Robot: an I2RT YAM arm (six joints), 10 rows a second.
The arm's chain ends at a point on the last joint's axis. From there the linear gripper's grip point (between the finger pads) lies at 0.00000 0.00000 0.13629 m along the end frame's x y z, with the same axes.
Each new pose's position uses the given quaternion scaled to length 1; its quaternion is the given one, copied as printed.
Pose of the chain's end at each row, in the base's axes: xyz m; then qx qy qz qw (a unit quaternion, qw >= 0):
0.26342 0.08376 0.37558 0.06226 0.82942 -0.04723 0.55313
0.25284 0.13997 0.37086 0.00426 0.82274 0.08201 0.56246
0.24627 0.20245 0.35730 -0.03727 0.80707 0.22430 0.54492
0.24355 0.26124 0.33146 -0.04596 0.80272 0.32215 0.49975
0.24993 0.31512 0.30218 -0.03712 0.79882 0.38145 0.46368
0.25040 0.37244 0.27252 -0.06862 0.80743 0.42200 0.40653
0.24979 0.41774 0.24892 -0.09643 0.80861 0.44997 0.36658
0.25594 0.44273 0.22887 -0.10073 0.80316 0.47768 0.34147
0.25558 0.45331 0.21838 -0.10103 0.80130 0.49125 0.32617
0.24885 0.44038 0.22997 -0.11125 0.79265 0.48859 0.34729
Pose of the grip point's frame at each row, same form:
0.38767 0.06369 0.32329 0.06226 0.82942 -0.04723 0.55313
0.37907 0.15771 0.32264 0.00426 0.82274 0.08201 0.56246
0.36387 0.25733 0.31566 -0.03727 0.80707 0.22430 0.54492
0.34886 0.33799 0.29154 -0.04596 0.80272 0.32215 0.49975
0.34703 0.40287 0.26416 -0.03712 0.79882 0.38145 0.46368
0.33198 0.47292 0.22982 -0.06862 0.80743 0.42200 0.40653
0.31876 0.52655 0.20445 -0.09643 0.80861 0.44997 0.36658
0.31758 0.55668 0.18656 -0.10073 0.80316 0.47768 0.34147
0.31329 0.56959 0.17687 -0.10103 0.80130 0.49125 0.32617
0.30907 0.55648 0.19163 -0.11125 0.79265 0.48859 0.34729

